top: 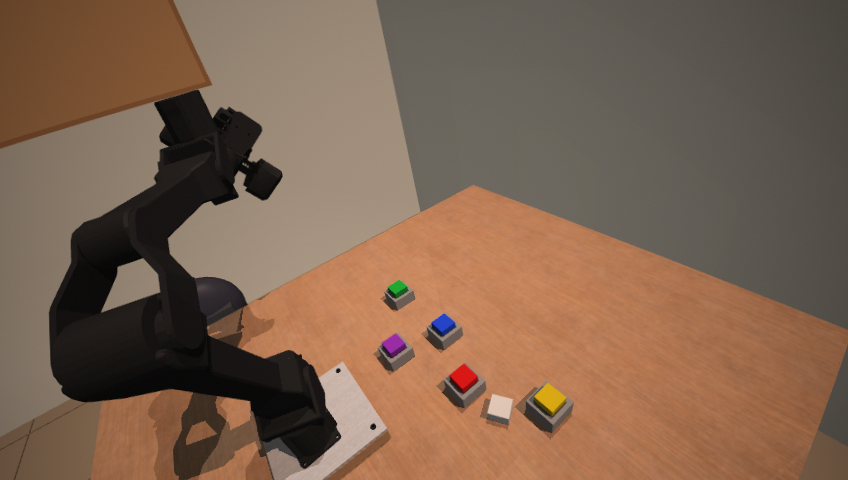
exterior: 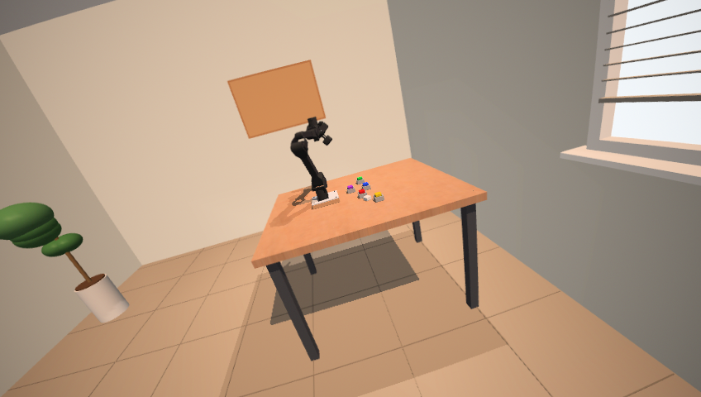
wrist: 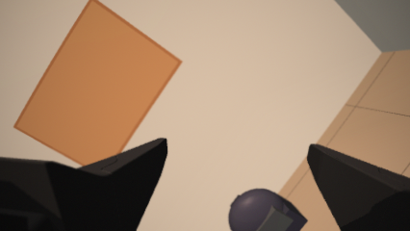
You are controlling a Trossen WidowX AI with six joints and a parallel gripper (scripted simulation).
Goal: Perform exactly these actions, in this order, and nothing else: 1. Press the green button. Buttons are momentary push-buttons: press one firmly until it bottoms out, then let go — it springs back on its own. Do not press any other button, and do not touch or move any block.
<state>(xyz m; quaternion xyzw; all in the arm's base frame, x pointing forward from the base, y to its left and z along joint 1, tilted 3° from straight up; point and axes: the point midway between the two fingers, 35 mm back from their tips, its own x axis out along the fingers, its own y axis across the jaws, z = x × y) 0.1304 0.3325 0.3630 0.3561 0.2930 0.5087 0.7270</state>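
Now: the green button 14 cm ahead of my gripper tip, 23 cm to the right of it and 33 cm below it. From my gripper tip the other things lie so: blue button (14 cm ahead, 38 cm to the right, 33 cm below); red button (8 cm ahead, 48 cm to the right, 33 cm below); purple button (5 cm ahead, 35 cm to the right, 33 cm below).
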